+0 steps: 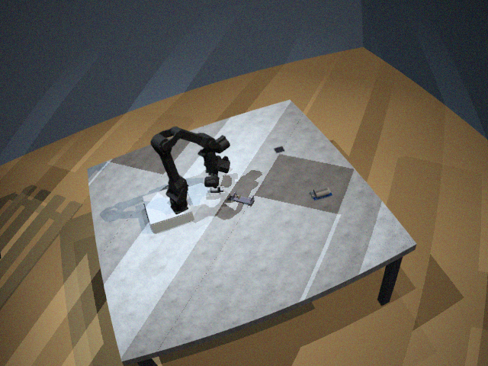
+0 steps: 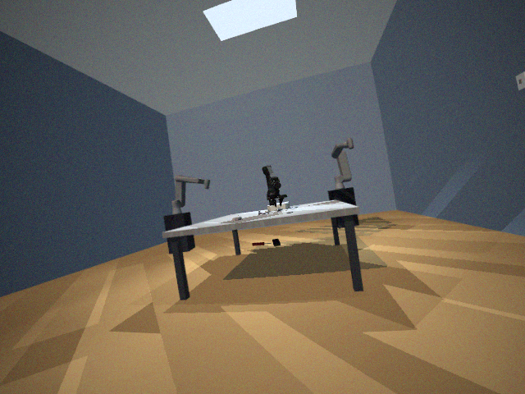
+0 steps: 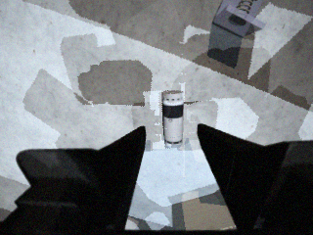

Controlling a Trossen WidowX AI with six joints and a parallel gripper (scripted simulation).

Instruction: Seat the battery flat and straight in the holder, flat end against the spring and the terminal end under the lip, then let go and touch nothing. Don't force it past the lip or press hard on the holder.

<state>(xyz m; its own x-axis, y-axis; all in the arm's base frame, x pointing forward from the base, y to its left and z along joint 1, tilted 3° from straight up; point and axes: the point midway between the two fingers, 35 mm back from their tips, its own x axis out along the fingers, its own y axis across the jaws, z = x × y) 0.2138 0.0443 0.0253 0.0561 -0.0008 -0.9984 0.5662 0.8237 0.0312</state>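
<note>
The battery is 30 mm below my gripper tip. The rest, counted from my gripper tip: dark block: 400 mm ahead, 60 mm to the left, 40 mm below.
</note>
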